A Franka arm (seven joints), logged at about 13 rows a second.
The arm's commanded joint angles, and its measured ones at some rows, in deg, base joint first. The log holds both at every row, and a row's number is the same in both.
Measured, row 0:
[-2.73 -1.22 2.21 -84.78 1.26 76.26 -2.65]
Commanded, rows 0 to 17:
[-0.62 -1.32 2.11 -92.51 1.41 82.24 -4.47]
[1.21 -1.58 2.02 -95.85 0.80 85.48 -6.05]
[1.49 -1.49 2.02 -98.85 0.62 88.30 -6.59]
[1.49 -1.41 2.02 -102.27 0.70 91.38 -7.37]
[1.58 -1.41 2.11 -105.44 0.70 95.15 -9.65]
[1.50 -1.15 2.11 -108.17 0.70 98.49 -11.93]
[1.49 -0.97 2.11 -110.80 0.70 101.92 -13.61]
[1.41 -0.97 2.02 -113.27 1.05 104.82 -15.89]
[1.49 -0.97 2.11 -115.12 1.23 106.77 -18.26]
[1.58 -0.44 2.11 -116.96 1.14 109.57 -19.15]
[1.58 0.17 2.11 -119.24 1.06 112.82 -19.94]
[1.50 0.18 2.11 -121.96 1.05 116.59 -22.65]
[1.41 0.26 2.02 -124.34 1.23 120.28 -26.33]
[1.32 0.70 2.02 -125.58 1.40 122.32 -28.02]
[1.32 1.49 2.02 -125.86 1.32 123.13 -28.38]
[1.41 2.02 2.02 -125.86 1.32 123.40 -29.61]
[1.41 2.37 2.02 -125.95 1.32 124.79 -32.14]
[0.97 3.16 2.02 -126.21 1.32 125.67 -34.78]
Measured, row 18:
[1.48 2.57 2.16 -125.83 1.01 123.83 -30.20]
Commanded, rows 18 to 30:
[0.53 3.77 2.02 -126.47 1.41 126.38 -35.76]
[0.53 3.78 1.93 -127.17 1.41 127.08 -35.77]
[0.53 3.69 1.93 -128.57 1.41 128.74 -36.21]
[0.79 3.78 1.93 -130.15 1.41 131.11 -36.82]
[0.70 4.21 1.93 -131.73 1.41 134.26 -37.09]
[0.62 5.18 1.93 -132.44 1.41 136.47 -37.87]
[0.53 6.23 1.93 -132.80 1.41 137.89 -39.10]
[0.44 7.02 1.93 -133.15 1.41 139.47 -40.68]
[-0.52 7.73 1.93 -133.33 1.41 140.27 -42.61]
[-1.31 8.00 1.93 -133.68 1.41 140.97 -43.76]
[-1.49 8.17 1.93 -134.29 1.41 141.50 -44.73]
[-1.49 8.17 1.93 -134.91 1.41 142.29 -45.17]
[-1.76 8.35 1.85 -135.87 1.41 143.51 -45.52]
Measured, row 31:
[-1.27 8.68 1.83 -133.93 1.01 141.03 -43.60]
